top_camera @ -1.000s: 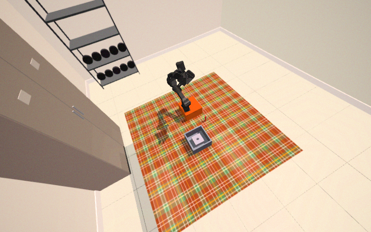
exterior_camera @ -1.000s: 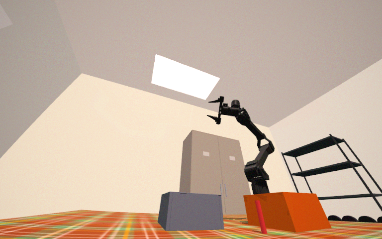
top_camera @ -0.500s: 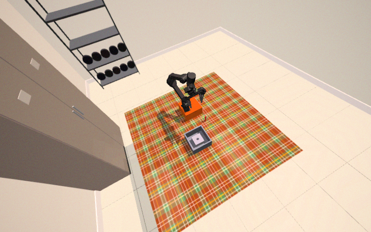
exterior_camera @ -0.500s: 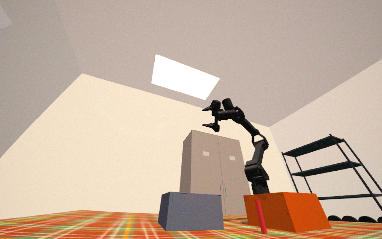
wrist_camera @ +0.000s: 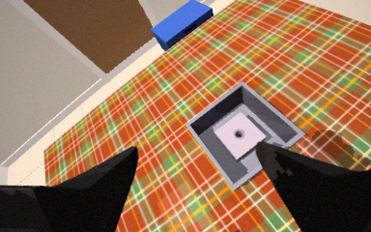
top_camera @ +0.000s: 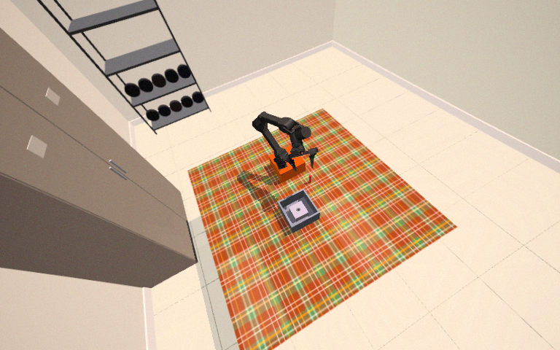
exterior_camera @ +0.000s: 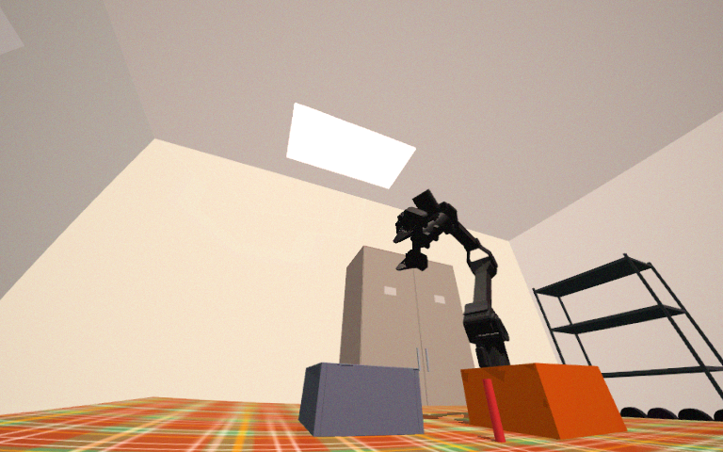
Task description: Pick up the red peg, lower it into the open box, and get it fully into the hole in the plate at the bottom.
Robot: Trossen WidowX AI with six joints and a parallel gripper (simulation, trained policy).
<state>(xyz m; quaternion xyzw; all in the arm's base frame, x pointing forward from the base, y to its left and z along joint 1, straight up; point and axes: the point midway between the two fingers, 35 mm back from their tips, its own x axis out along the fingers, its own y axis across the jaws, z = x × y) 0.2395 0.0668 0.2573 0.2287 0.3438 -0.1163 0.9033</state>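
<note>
My gripper tip is now 300 mm above the red peg, 120 mm past it and 80 mm to the right of it. Also, from my gripper tip: pale plate: 290 mm below, 80 mm to the right, 70 mm ahead; then grey box: 310 mm below, 80 mm to the right, 70 mm ahead.
</note>
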